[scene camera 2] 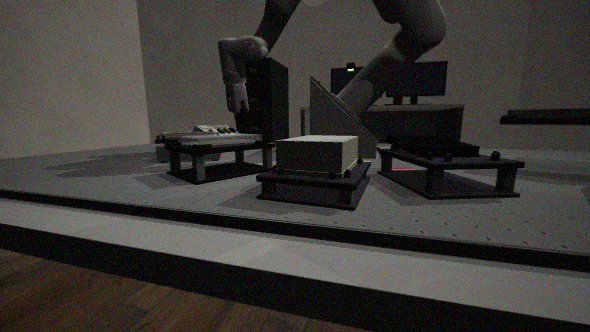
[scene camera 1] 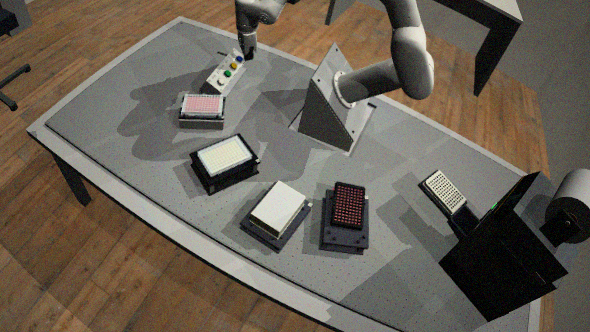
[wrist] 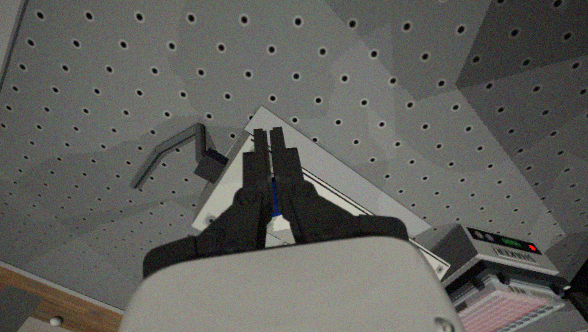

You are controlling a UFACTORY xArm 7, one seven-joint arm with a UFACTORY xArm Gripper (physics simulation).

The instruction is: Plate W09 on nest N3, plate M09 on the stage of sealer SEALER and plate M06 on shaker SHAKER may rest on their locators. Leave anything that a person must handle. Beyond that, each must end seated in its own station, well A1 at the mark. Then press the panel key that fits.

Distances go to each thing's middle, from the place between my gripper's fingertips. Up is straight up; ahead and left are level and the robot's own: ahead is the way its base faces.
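Labels:
The shaker station (wrist: pixel 472 253) sits 30 mm lower than my hand and 300 mm ahead of it. I also see the lidded plate (scene camera 2: pixel 313 155), which from my hand is 370 mm to the left, 510 mm ahead and 10 mm below, while the black plate with red wells (scene camera 2: pixel 418 144) is 410 mm ahead of my hand and 530 mm to the left of it.

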